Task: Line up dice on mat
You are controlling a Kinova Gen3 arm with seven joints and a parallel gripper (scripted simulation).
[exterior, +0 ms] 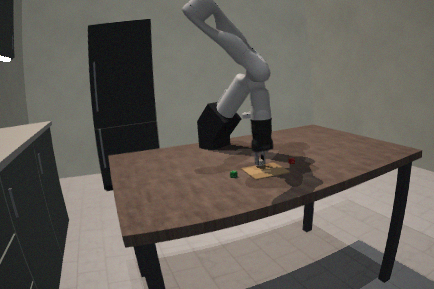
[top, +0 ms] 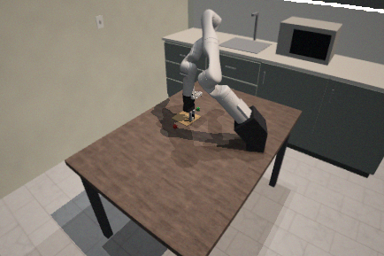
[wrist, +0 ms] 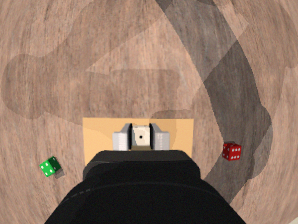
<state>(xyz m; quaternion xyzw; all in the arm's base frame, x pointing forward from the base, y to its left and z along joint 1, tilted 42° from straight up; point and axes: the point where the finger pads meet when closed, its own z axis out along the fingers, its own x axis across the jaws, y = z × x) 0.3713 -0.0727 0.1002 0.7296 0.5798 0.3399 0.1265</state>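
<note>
My hand is 1 cm above the white die. Round my hand: red die (12 cm to the left, 5 cm ahead, 2 cm below); then green die (13 cm to the right, 3 cm ahead, 2 cm below); then tan mat (5 cm ahead, 3 cm below, 1 cm to the right).
</note>
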